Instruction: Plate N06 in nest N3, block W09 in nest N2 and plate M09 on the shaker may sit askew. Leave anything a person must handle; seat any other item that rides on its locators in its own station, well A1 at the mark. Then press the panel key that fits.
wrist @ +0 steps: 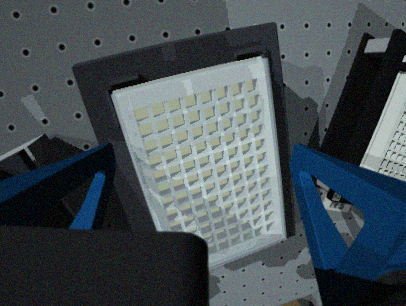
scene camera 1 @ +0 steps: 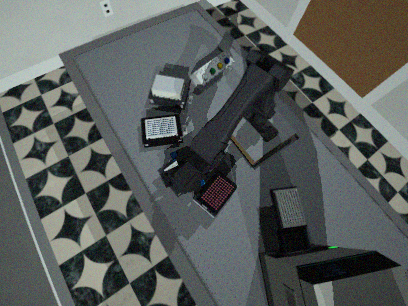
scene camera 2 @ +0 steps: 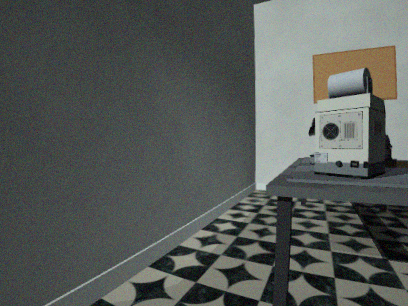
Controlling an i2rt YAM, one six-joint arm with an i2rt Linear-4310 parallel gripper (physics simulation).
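My gripper (scene camera 1: pixel 188 169) (wrist: pixel 203 153) is open, its blue fingers on either side of a white plate with pale yellow wells (wrist: pixel 200 150). The plate lies in a dark nest (wrist: pixel 90 85); whether it is fully down I cannot tell. Scene camera 1 shows a sliver of this plate (scene camera 1: pixel 171 166) beside the gripper. A white plate with blue-grey wells (scene camera 1: pixel 161 128) lies in a black nest beside it. A white block-like item (scene camera 1: pixel 168 86) sits in another holder. A black plate with red wells (scene camera 1: pixel 218 192) lies on the other side. The key panel (scene camera 1: pixel 199 76) has coloured keys. Station labels are unreadable.
A brown-and-black angled frame (scene camera 1: pixel 243 151) lies beside the arm. A grey-welled plate (scene camera 1: pixel 289 207) sits on a black holder near a large instrument (scene camera 1: pixel 280 275) (scene camera 2: pixel 345 112). The neighbouring black nest (wrist: pixel 350 110) stands close outside the right finger.
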